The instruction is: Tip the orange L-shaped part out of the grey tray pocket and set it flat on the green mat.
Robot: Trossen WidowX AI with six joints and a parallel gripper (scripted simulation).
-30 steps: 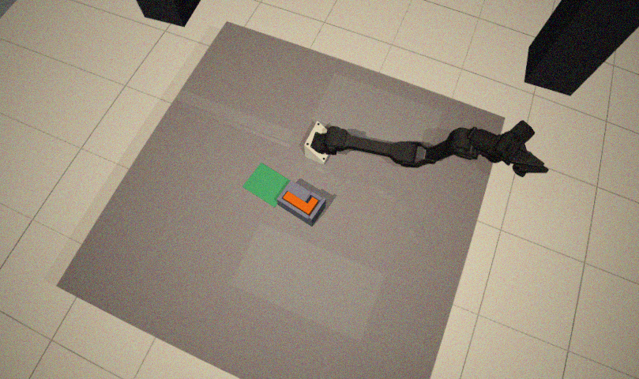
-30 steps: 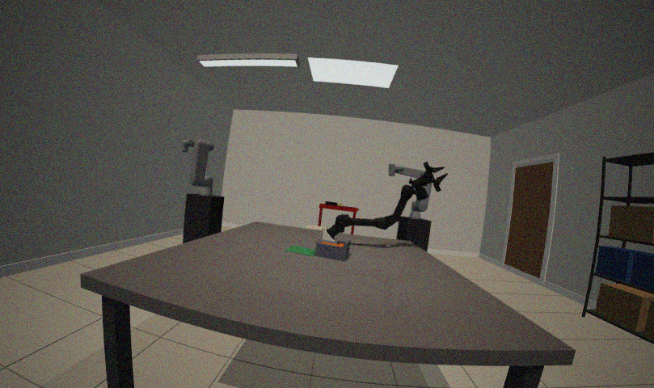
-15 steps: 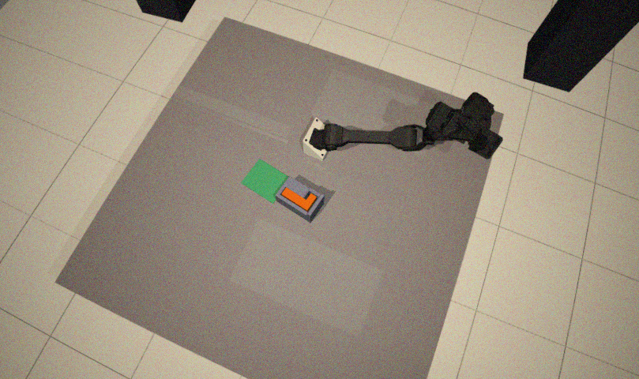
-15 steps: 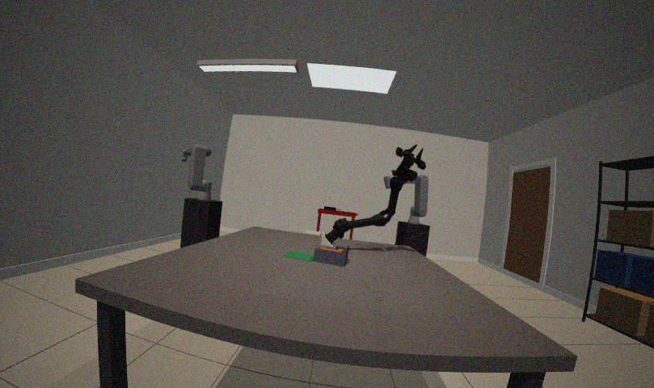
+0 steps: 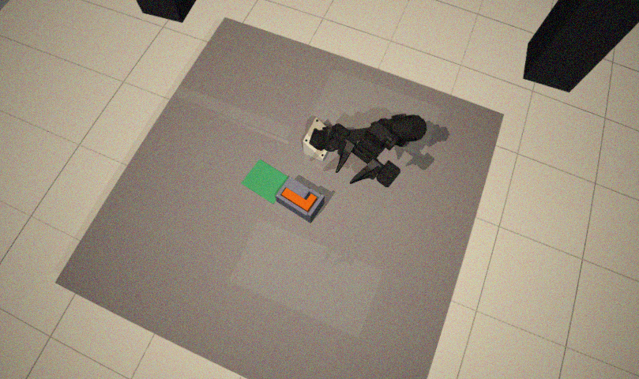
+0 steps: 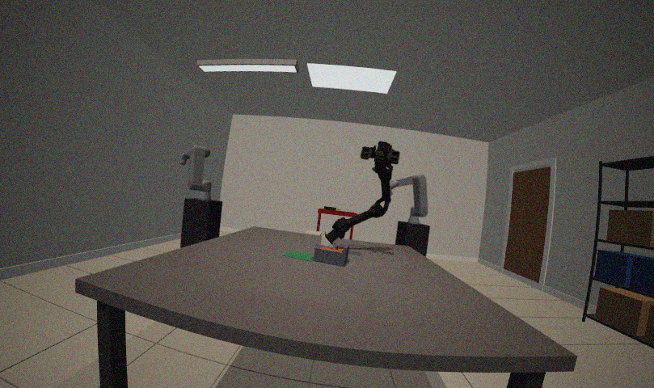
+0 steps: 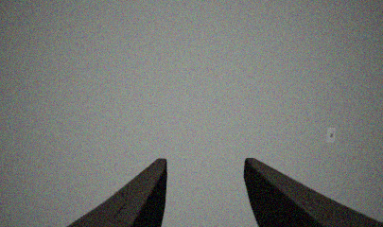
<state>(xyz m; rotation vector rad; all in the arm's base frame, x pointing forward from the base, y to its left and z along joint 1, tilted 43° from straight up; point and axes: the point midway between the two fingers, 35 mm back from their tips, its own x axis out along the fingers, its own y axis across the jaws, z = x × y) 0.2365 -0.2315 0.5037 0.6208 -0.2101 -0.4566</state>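
The orange L-shaped part is 52 cm below my gripper tip, 14 cm to the right of it and 9 cm behind it. Also, from my gripper tip: green mat: 58 cm below, 30 cm to the right, 13 cm behind.
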